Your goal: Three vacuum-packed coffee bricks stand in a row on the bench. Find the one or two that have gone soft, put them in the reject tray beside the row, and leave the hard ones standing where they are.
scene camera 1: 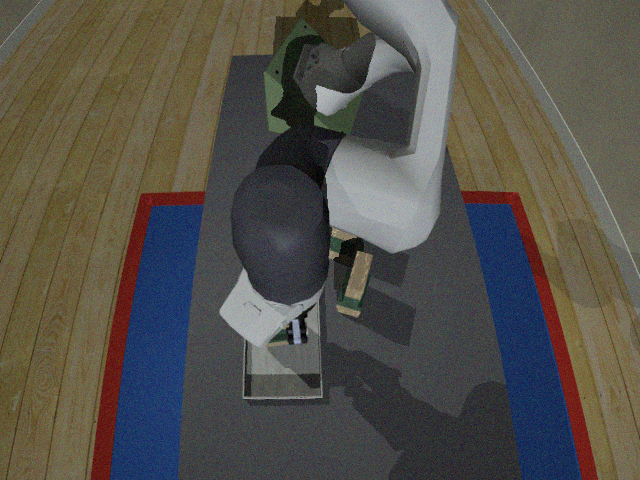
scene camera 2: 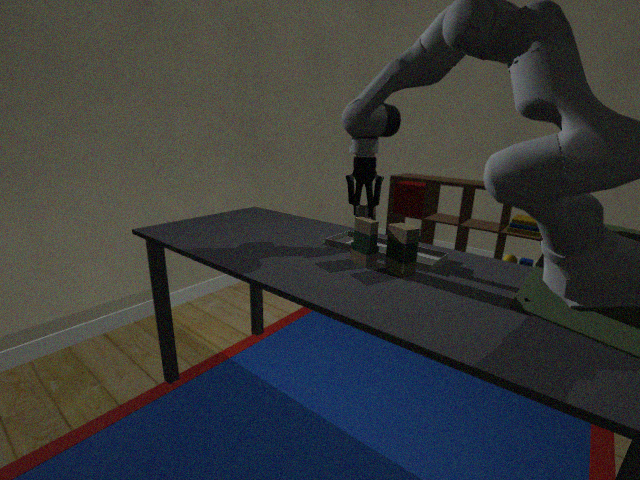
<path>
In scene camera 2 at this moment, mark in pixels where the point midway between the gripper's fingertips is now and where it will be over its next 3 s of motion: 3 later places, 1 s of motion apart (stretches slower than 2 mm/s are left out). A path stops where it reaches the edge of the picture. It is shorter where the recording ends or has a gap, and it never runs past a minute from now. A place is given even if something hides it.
My gripper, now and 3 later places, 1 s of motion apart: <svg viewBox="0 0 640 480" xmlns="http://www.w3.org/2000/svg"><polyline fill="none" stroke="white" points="362,226 364,228 364,218 365,189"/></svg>
</path>
